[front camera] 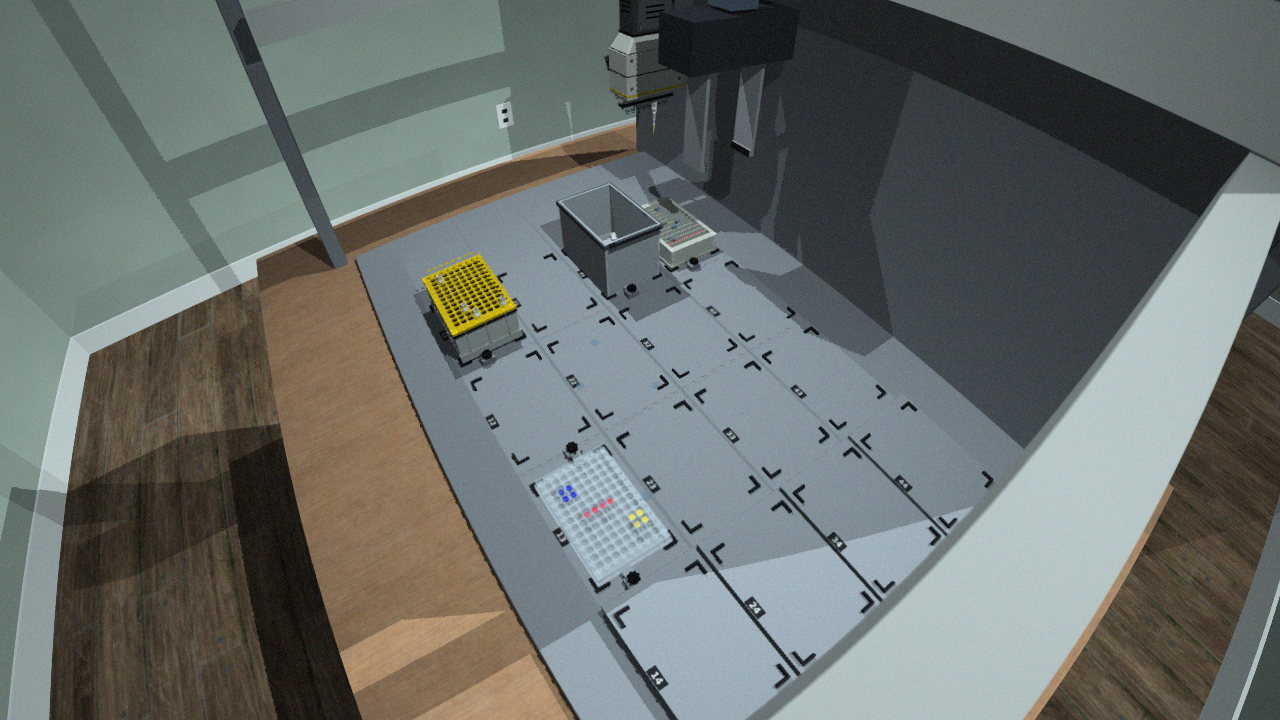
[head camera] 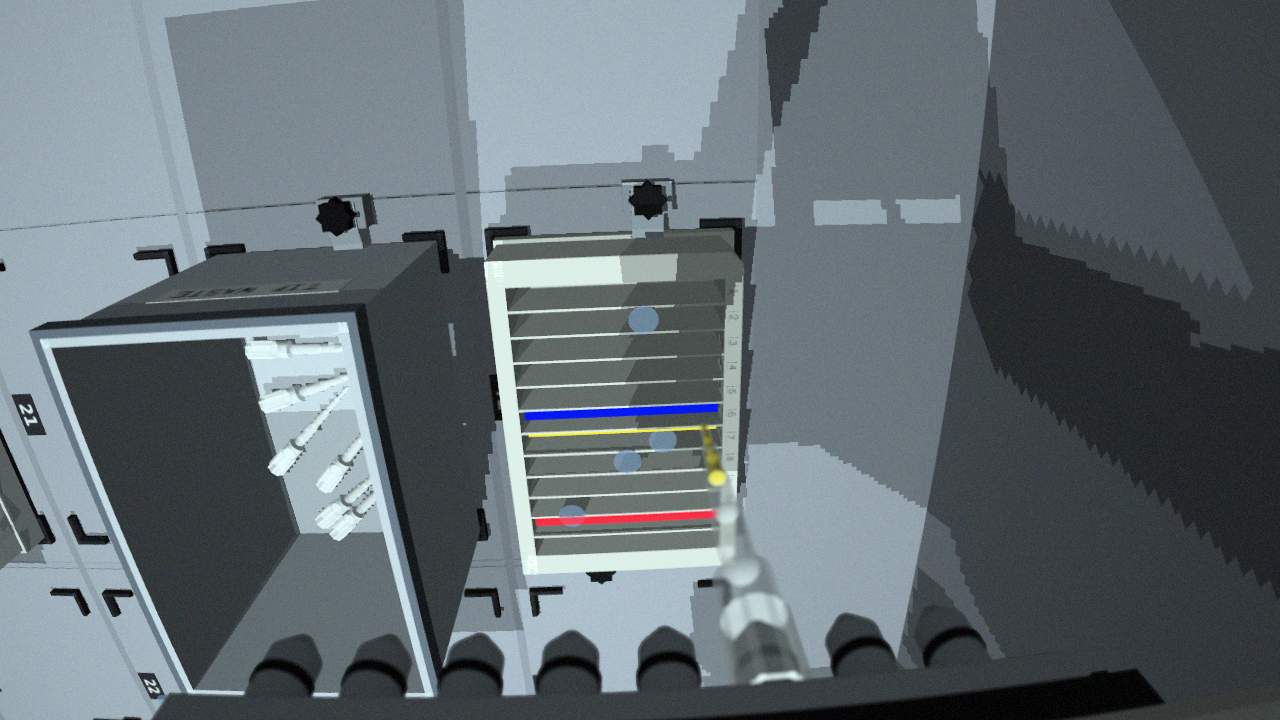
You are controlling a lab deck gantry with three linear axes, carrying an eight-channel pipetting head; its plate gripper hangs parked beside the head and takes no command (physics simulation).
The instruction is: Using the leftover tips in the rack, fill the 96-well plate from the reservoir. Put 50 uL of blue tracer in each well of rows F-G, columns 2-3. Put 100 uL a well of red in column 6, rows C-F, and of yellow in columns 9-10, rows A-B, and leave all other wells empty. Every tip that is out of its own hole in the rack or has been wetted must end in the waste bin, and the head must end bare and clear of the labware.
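Note:
The pipetting head (front camera: pixel 637 76) is high at the back. One channel carries a tip (front camera: pixel 653 116) (head camera: pixel 713 461) with yellow in its lower end; the other nozzles are bare. In the head view the tip overlaps the reservoir (front camera: pixel 691 248) (head camera: pixel 554 271), which shows blue, yellow and red troughs. The plate (front camera: pixel 626 560) shows a square block of blue wells, a red line and a square block of yellow wells. The rack (front camera: pixel 468 293) holds a few tips. Several tips lie in the waste bin (front camera: pixel 586 255) (head camera: pixel 420 402). The parked gripper (front camera: pixel 719 157) is open and empty.
The tall bin stands beside the lower reservoir. Black clamp knobs (front camera: pixel 630 289) (head camera: pixel 647 198) stand at the labware edges. A dark wall (front camera: pixel 966 259) rises along the deck's right side. Pale blue round spots show over the reservoir in the head view.

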